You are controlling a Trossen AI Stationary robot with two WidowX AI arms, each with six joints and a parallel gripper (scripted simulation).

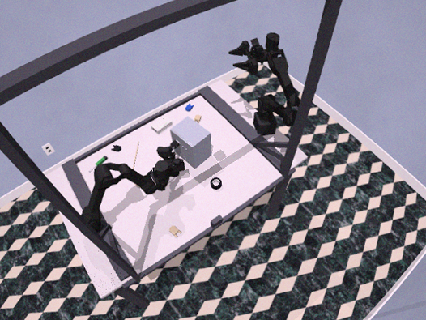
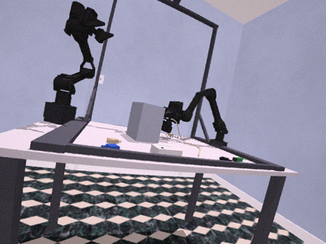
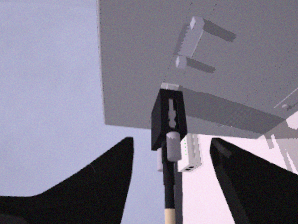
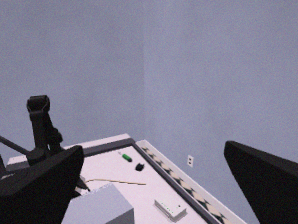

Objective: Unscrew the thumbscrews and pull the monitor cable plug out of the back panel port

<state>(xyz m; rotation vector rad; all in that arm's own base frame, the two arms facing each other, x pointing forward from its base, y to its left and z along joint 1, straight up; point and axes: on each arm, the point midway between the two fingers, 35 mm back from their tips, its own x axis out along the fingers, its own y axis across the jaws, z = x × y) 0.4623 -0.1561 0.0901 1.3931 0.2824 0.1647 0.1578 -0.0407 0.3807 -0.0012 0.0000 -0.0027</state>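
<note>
Right now the grey box is 130 mm to the right of my left hand, 50 mm below it and 30 mm ahead of it.
</note>
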